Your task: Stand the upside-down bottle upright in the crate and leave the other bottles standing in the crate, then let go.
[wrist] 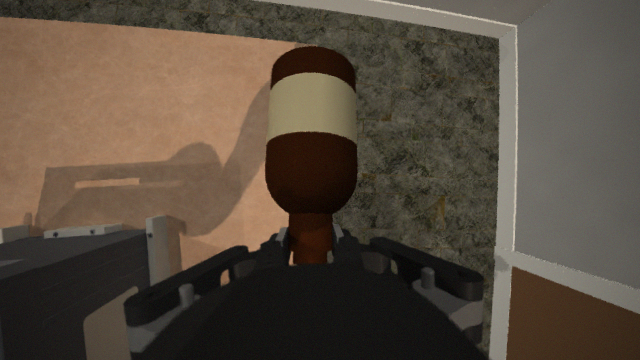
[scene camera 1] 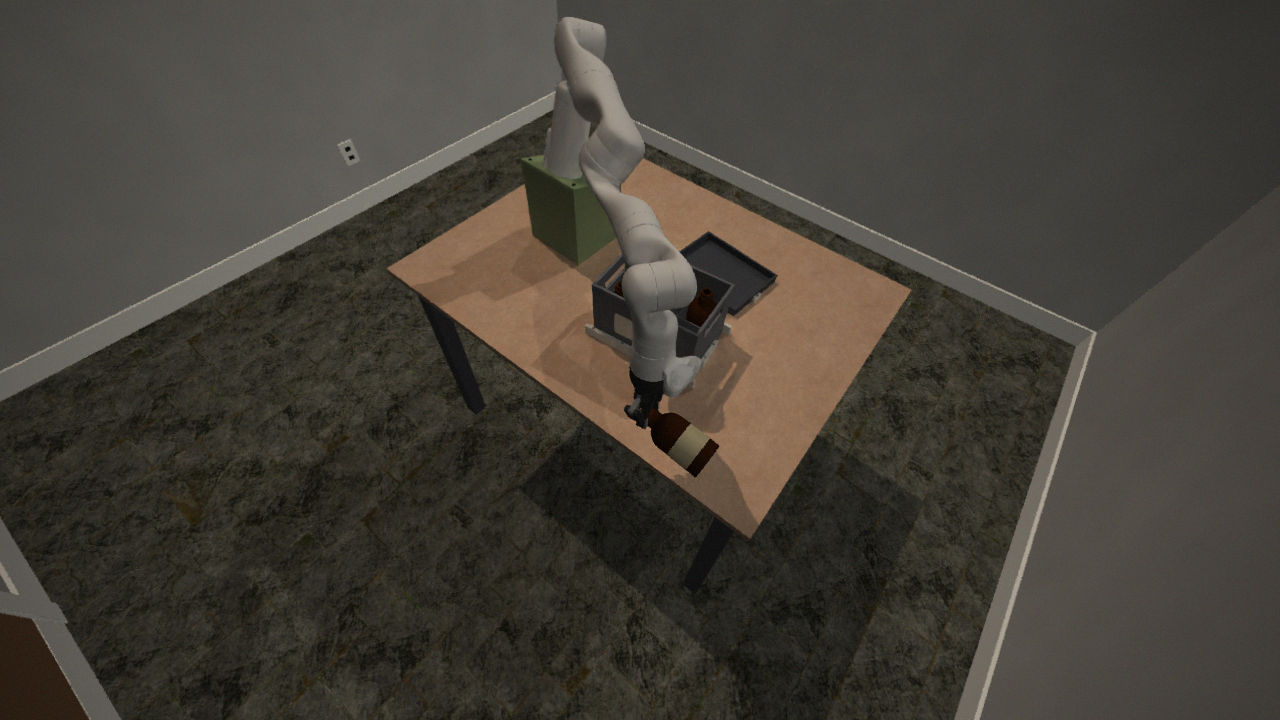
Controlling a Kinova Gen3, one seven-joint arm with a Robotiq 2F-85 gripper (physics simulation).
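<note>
A brown bottle with a cream label is held by its neck, outside the crate, near the table's front edge. It is tilted, with its base pointing away from the fingers and lower than the neck. My gripper is shut on the bottle's neck. The dark grey crate stands on the table behind the gripper in the scene view and at the lower left in the wrist view. A brown bottle stands in the crate's right part. The arm hides much of the crate's inside.
A dark shallow tray lies on the table behind the crate. Pale rails run along the crate's base. The green block under the arm's base stands at the back left. The wooden table ends close to the held bottle.
</note>
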